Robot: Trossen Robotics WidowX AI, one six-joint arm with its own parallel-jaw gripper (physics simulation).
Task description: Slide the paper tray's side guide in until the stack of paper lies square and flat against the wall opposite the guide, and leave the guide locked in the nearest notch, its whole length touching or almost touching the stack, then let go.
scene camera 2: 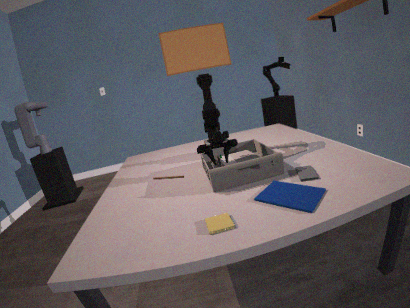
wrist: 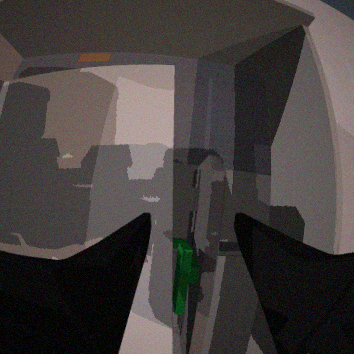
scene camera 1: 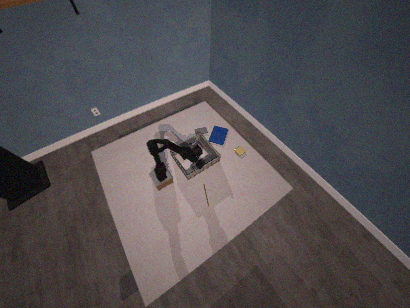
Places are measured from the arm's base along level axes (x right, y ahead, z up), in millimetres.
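Where they show: gripper, fingertip midpoint: (wrist: 192, 219) (scene camera 1: 198, 161); arm's base, link origin: (scene camera 1: 161, 176).
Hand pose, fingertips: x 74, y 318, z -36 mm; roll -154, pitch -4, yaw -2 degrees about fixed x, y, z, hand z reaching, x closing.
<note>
Each offset is from my fingertips to the top centre of the thing. "pt": to the spot under its first point.
The grey paper tray @[dz +48, dx -74, dy +17 mm] (scene camera 1: 204, 170) (scene camera 2: 247, 176) stands on the table. In the wrist view the white paper stack @[dz -7, dx -100, dy -1 mm] (wrist: 145, 110) lies flat in it, partly shadowed, its right edge straight. The side guide @[pt dz +24, dx +2, dy +7 mm] (wrist: 204, 210), a grey upright plate, stands right of that edge, with a green latch @[dz +35, dx -16, dy -22 mm] (wrist: 183, 275) on its stack-facing side. Whether the guide touches the stack, and whether the stack meets the opposite wall, I cannot tell. My gripper (scene camera 1: 200, 164) (scene camera 2: 221, 161) (wrist: 192, 219) is open and empty, its fingers apart on either side of the guide and latch, inside the tray.
A blue book @[dz -39, dx -116, dy +364 mm] (scene camera 1: 218, 135) (scene camera 2: 291, 196), a yellow pad @[dz -36, dx +152, dy +372 mm] (scene camera 1: 240, 151) (scene camera 2: 220, 223) and a small grey object @[dz -37, dx -270, dy +268 mm] (scene camera 1: 201, 131) (scene camera 2: 308, 173) lie beyond the tray from the arm's base. A thin brown stick @[dz -40, dx +246, dy -140 mm] (scene camera 1: 206, 195) (scene camera 2: 168, 177) lies beside the tray.
</note>
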